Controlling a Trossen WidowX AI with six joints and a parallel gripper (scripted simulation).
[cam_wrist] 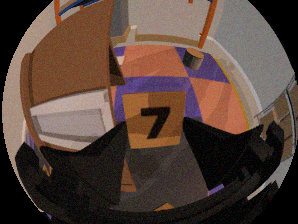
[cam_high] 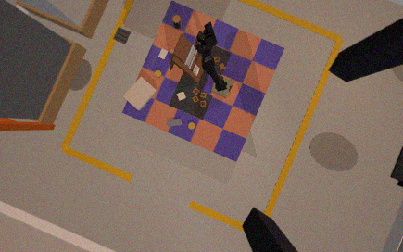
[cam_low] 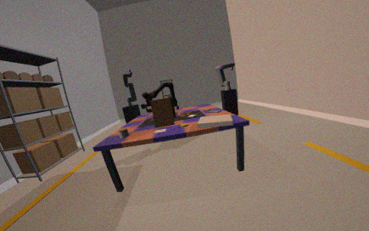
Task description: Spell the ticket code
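My gripper tip is now 18 cm to the right of the white ticket, 10 cm past it and 8 cm above it. Round my gripper tip: brown letter tile (right at my gripper tip); dark mat (20 cm to the left, 20 cm behind, 15 cm below); beige slab (67 cm to the left, 27 cm ahead, 14 cm below).
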